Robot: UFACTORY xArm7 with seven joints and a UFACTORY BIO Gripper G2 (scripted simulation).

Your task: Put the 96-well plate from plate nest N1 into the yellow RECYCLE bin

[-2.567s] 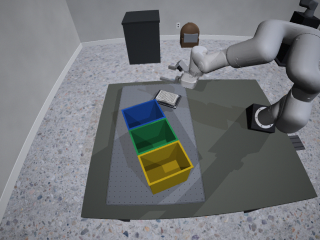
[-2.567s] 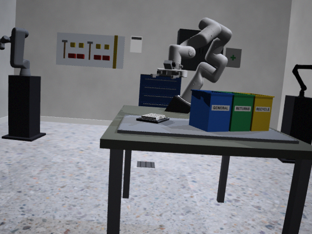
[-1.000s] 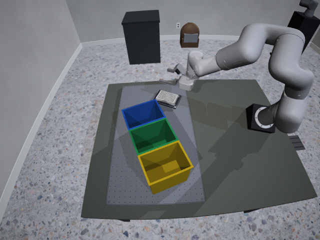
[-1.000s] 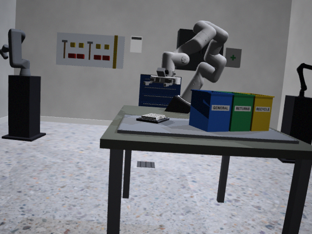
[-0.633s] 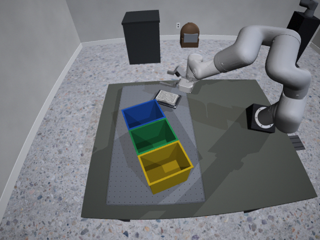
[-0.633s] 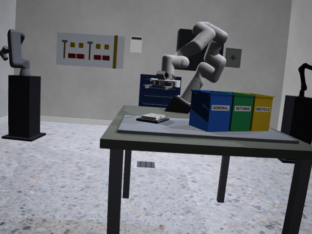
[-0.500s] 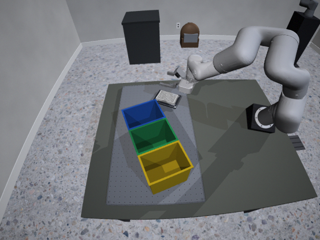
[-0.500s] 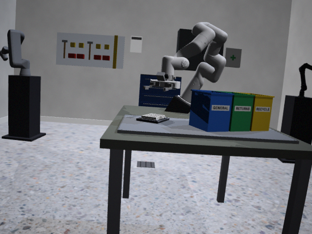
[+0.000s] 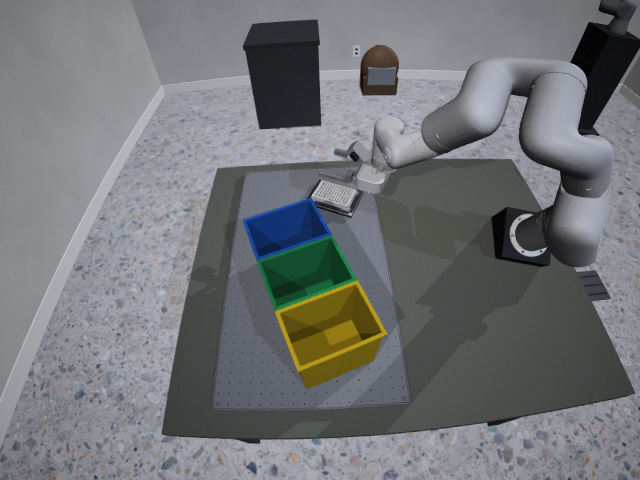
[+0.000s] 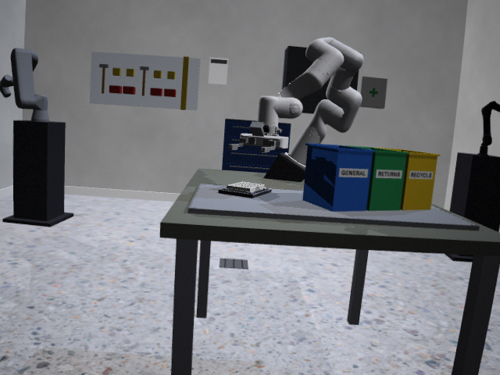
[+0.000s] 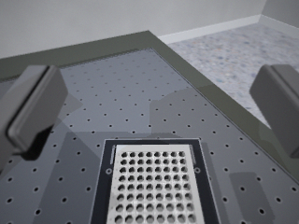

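My hand is 13 cm above the white 96-well plate. From my hand the other things lie so: black plate nest N1: 14 cm below; then blue general bin: 10 cm ahead, 28 cm to the left, 6 cm below; then green returns bin: 4 cm ahead, 39 cm to the left, 6 cm below.
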